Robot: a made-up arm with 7 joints. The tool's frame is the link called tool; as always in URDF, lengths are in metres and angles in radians.
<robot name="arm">
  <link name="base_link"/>
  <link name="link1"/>
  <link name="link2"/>
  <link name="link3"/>
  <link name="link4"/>
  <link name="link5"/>
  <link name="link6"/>
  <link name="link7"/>
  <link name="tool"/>
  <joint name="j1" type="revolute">
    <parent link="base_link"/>
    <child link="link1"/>
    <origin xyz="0 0 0.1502" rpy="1.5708 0 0"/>
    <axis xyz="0 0 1"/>
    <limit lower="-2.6" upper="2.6"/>
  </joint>
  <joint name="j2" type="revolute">
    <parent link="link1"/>
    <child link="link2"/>
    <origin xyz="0.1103 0.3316 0.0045" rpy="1.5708 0 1.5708"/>
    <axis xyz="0 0 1"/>
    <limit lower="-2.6" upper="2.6"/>
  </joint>
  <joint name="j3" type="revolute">
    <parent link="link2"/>
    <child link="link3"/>
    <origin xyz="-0.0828 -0.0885 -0.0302" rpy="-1.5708 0 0"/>
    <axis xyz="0 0 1"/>
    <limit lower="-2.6" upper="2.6"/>
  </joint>
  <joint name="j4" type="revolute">
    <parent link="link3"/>
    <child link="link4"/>
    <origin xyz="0.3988 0.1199 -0.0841" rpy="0 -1.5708 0"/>
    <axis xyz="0 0 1"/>
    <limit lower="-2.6" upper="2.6"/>
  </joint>
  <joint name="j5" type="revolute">
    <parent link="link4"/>
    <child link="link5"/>
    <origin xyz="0.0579 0.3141 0.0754" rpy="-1.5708 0 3.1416"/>
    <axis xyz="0 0 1"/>
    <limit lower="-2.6" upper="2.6"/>
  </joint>
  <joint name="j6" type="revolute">
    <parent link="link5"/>
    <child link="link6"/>
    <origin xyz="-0.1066 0.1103 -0.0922" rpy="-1.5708 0 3.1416"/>
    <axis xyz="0 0 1"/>
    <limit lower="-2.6" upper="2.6"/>
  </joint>
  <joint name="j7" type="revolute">
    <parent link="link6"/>
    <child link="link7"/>
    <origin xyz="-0.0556 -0.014 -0.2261" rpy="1.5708 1.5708 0"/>
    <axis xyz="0 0 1"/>
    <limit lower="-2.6" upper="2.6"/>
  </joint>
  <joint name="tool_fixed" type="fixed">
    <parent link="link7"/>
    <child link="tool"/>
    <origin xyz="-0.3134 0.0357 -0.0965" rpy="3.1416 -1.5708 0"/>
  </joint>
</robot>
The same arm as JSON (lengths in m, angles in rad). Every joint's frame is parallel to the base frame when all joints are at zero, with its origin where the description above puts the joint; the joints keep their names.
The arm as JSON. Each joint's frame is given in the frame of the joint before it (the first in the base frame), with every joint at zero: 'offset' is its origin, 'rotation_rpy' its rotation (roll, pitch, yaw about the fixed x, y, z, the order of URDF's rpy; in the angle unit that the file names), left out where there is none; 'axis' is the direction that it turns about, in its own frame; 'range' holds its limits. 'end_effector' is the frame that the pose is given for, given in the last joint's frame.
{"length_unit": "m", "angle_unit": "rad", "chain": [
  {"id": "j1", "offset": [0.0, 0.0, 0.1502], "axis": "-y", "range": [-2.6, 2.6]},
  {"id": "j2", "offset": [0.1103, -0.0045, 0.3316], "axis": "+x", "range": [-2.6, 2.6]},
  {"id": "j3", "offset": [-0.0302, 0.0885, -0.0828], "axis": "-y", "range": [-2.6, 2.6]},
  {"id": "j4", "offset": [-0.1199, 0.0841, 0.3988], "axis": "-z", "range": [-2.6, 2.6]},
  {"id": "j5", "offset": [-0.3141, -0.0579, -0.0754], "axis": "+x", "range": [-2.6, 2.6]},
  {"id": "j6", "offset": [-0.0922, -0.1066, 0.1103], "axis": "-z", "range": [-2.6, 2.6]},
  {"id": "j7", "offset": [0.014, 0.0556, 0.2261], "axis": "+x", "range": [-2.6, 2.6]}
], "end_effector": {"offset": [-0.0965, -0.0357, -0.3134], "rotation_rpy": [0.0, 0.0, 0.0]}}

